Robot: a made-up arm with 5 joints. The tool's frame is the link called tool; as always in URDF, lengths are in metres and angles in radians.
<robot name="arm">
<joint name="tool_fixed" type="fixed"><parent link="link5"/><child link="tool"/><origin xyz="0.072 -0.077 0.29" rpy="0 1.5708 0"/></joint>
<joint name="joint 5" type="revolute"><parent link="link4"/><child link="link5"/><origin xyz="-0.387 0.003 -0.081" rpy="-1.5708 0 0"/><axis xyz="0 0 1"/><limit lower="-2.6" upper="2.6" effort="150" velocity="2.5"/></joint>
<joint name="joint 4" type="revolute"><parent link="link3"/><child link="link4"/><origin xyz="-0.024 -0.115 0.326" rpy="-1.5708 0 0"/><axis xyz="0 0 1"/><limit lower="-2.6" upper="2.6" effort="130" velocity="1.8"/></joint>
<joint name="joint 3" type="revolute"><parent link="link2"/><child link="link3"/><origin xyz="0.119 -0.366 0.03" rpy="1.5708 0 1.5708"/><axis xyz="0 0 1"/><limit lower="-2.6" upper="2.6" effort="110" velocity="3"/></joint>
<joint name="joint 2" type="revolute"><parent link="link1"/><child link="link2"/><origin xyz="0.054 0.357 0.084"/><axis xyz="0 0 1"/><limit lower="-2.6" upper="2.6" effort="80" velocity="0.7"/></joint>
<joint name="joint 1" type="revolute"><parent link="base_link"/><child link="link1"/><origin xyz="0 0 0.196" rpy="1.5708 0 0"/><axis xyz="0 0 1"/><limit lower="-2.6" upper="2.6" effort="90" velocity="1.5"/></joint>
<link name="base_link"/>
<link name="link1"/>
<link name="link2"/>
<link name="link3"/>
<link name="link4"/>
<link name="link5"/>
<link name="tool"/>
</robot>
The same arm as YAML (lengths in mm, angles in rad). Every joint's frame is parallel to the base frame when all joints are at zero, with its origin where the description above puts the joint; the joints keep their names.
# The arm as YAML. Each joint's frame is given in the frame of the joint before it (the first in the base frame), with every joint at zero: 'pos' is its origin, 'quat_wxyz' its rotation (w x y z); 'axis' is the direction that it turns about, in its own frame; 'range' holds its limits. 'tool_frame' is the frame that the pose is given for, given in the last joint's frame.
length_unit: mm
angle_unit: rad
joints:
  - joint: joint 1
    pos: [0.0, 0.0, 196.0]
    quat_wxyz: [1.0, 0.0, 0.0, 0.0]
    axis: "-y"
    range: [-2.6, 2.6]
  - joint: joint 2
    pos: [54.0, -84.0, 357.0]
    quat_wxyz: [1.0, 0.0, 0.0, 0.0]
    axis: "-y"
    range: [-2.6, 2.6]
  - joint: joint 3
    pos: [119.0, -30.0, -366.0]
    quat_wxyz: [1.0, 0.0, 0.0, 0.0]
    axis: "+x"
    range: [-2.6, 2.6]
  - joint: joint 4
    pos: [326.0, 115.0, -24.0]
    quat_wxyz: [1.0, 0.0, 0.0, 0.0]
    axis: "-y"
    range: [-2.6, 2.6]
  - joint: joint 5
    pos: [-3.0, 81.0, -387.0]
    quat_wxyz: [1.0, 0.0, 0.0, 0.0]
    axis: "-x"
    range: [-2.6, 2.6]
tool_frame:
  pos: [-290.0, -77.0, 72.0]
  quat_wxyz: [1.0, 0.000002, 0.0, -0.000002]

